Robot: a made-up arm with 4 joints. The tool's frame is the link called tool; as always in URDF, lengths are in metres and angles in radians. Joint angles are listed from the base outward.
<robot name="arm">
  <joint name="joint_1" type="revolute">
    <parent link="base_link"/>
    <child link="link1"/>
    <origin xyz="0 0 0.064" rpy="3.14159 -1.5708 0"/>
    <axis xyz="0 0 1"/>
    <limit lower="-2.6" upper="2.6"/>
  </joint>
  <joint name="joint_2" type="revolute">
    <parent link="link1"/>
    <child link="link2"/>
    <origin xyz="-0.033 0.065 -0.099" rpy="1.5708 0 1.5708"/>
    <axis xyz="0 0 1"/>
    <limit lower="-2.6" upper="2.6"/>
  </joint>
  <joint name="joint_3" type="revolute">
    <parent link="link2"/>
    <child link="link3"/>
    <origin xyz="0.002 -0.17 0.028" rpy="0 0 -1.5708"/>
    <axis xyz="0 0 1"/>
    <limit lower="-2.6" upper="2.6"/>
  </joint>
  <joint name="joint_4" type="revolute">
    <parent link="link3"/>
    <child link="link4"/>
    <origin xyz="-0.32 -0.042 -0.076" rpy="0 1.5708 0"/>
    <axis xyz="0 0 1"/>
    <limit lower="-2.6" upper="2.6"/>
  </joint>
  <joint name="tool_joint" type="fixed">
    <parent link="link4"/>
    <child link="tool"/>
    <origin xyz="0.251 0.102 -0.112" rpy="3.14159 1.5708 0"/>
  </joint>
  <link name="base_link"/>
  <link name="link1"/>
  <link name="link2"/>
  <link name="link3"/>
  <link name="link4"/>
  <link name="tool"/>
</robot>
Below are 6 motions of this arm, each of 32 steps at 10 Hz.
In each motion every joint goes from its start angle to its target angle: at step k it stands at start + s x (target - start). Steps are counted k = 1, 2, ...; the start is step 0. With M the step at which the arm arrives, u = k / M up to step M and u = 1 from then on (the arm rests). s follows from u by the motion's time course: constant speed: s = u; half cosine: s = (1 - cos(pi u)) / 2; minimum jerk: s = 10 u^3 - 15 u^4 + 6 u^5.
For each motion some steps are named. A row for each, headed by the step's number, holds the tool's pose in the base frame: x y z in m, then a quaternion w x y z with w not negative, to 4 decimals.
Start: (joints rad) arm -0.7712 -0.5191 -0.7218 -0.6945
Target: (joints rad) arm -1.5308 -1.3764 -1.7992 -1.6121
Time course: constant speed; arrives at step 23
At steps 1, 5, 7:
1: -0.0089 -0.4937 0.0928 0.7880 -0.0275 -0.4279 -0.4419
5: -0.0958 -0.4943 0.1996 0.6742 -0.0143 -0.5853 -0.4502
7: -0.1460 -0.4810 0.2477 0.6098 -0.0087 -0.6617 -0.4361

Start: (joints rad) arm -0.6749 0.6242 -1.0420 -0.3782
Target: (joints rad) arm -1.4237 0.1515 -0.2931 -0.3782
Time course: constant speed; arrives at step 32
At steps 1, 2, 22, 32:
1: 0.1750 -0.4554 -0.0132 0.9666 -0.1560 -0.1042 -0.1744
2: 0.1747 -0.4529 -0.0062 0.9656 -0.1675 -0.1040 -0.1696
22: 0.1690 -0.3921 0.0963 0.9128 -0.3921 -0.0803 -0.0805
32: 0.1666 -0.3648 0.1253 0.8643 -0.4980 -0.0555 -0.0439

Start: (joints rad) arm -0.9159 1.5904 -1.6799 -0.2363
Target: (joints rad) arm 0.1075 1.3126 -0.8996 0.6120
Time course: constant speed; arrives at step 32
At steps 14, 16, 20, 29, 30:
14: 0.3261 -0.3837 -0.0961 0.9529 -0.2963 0.0108 0.0642
16: 0.3260 -0.3679 -0.1142 0.9534 -0.2908 0.0087 0.0803
20: 0.3266 -0.3318 -0.1451 0.9536 -0.2795 -0.0010 0.1120
29: 0.3292 -0.2353 -0.1842 0.9501 -0.2532 -0.0489 0.1752
30: 0.3295 -0.2239 -0.1857 0.9494 -0.2503 -0.0563 0.1811

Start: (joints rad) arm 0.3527 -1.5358 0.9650 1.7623
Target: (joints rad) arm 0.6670 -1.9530 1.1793 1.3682
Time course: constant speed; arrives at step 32
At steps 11, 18, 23, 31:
11: 0.1425 -0.2991 -0.0455 0.7923 -0.5226 0.2721 -0.1583
18: 0.1332 -0.2963 -0.0939 0.8241 -0.4562 0.2888 -0.1714
23: 0.1266 -0.2900 -0.1283 0.8432 -0.4075 0.3004 -0.1809
31: 0.1161 -0.2730 -0.1824 0.8673 -0.3281 0.3187 -0.1963

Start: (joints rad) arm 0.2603 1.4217 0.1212 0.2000
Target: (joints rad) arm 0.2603 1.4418 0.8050 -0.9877
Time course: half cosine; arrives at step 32
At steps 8, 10, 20, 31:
8: -0.0879 0.2802 -0.2021 0.6754 0.0795 -0.1046 0.7257
10: -0.1335 0.2808 -0.2110 0.6516 0.1066 -0.0736 0.7474
20: -0.4055 0.1921 -0.2413 0.4774 0.2252 0.1524 0.8356
31: -0.5407 0.0611 -0.2351 0.3521 0.2527 0.3194 0.8427

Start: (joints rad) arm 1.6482 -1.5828 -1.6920 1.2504
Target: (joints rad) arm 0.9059 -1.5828 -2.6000 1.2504
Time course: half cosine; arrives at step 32
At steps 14, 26, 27, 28, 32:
14: -0.3692 0.1741 0.5498 0.2464 0.0122 -0.9337 0.2593
26: -0.1574 0.3865 0.5145 0.4593 -0.0652 -0.7933 0.3944
27: -0.1463 0.3955 0.5081 0.4686 -0.0710 -0.7848 0.3994
28: -0.1370 0.4029 0.5026 0.4763 -0.0760 -0.7776 0.4034
32: -0.1201 0.4158 0.4918 0.4900 -0.0853 -0.7644 0.4103

